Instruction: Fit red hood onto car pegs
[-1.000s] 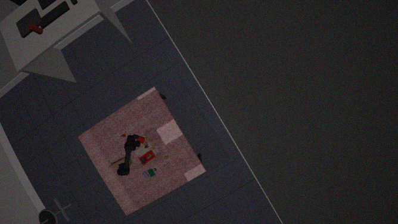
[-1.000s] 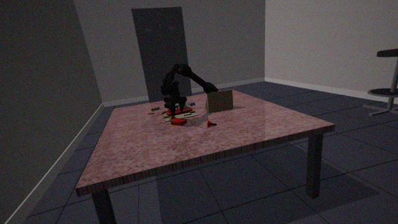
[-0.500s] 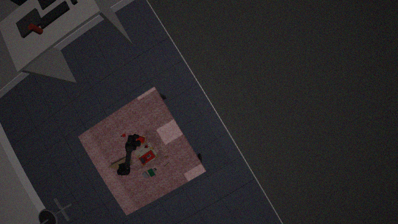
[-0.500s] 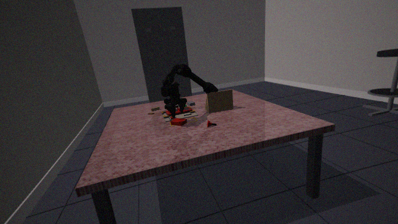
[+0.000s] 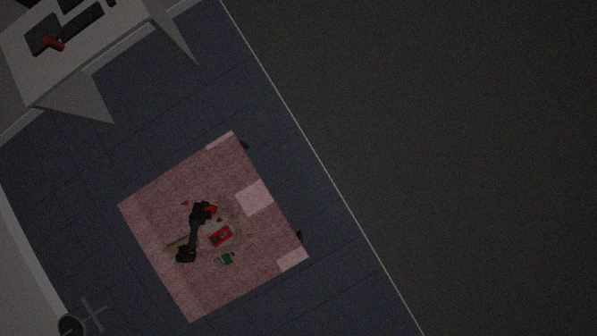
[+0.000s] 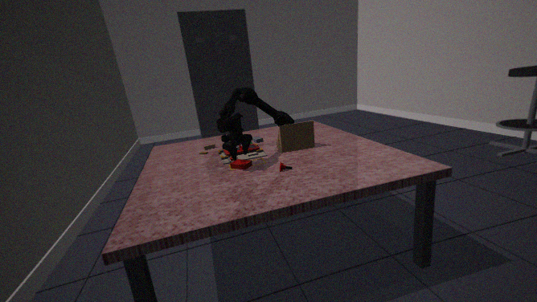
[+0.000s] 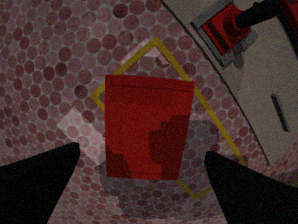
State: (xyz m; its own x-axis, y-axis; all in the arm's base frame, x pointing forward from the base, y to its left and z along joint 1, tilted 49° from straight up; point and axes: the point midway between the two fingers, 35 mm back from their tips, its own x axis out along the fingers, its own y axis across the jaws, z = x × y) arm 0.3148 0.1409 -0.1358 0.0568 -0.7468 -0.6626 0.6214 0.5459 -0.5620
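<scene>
Now: the red hood 4 cm below my gripper tip. Round my gripper tip: grey jig 22 cm to the right, 4 cm below, 1 cm behind; green item 46 cm to the right, 7 cm behind, 5 cm below.
</scene>
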